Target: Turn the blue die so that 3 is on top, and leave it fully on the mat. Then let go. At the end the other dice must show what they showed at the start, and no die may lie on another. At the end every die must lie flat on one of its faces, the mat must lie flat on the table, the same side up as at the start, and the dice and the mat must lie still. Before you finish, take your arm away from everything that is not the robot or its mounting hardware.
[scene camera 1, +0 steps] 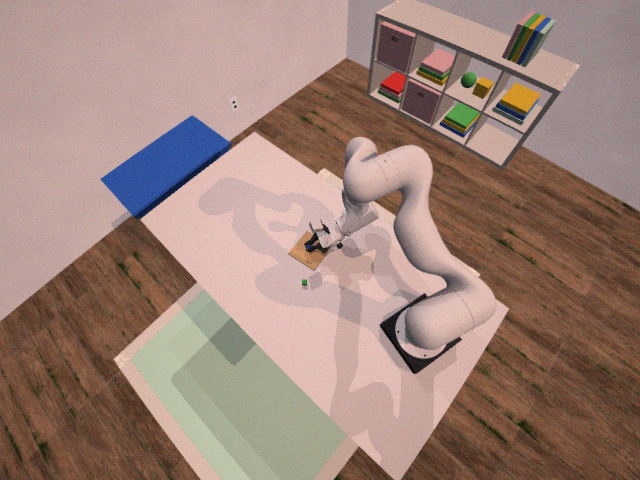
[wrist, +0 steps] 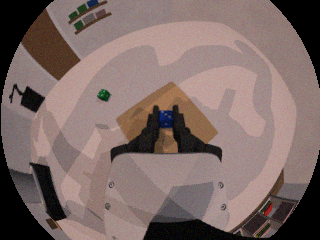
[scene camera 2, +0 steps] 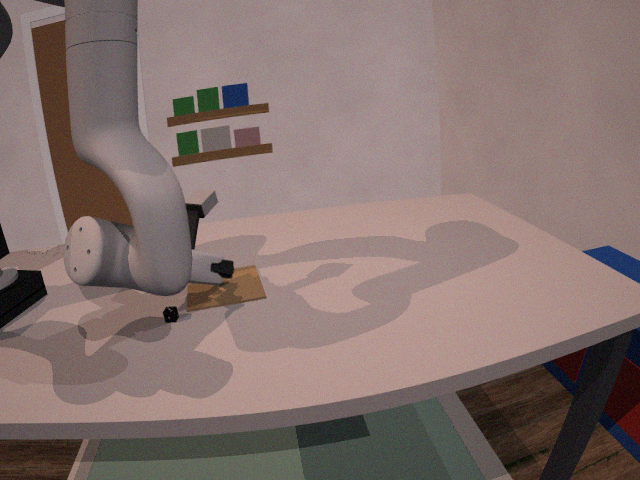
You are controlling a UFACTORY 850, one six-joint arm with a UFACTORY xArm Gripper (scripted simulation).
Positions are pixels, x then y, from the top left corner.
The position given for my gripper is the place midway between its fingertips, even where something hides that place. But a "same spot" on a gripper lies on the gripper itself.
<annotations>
my gripper: scene camera 1; wrist; scene camera 2 225,269
same spot on my gripper: (wrist: pixel 187 142) = (scene camera 1: pixel 314 236)
</annotations>
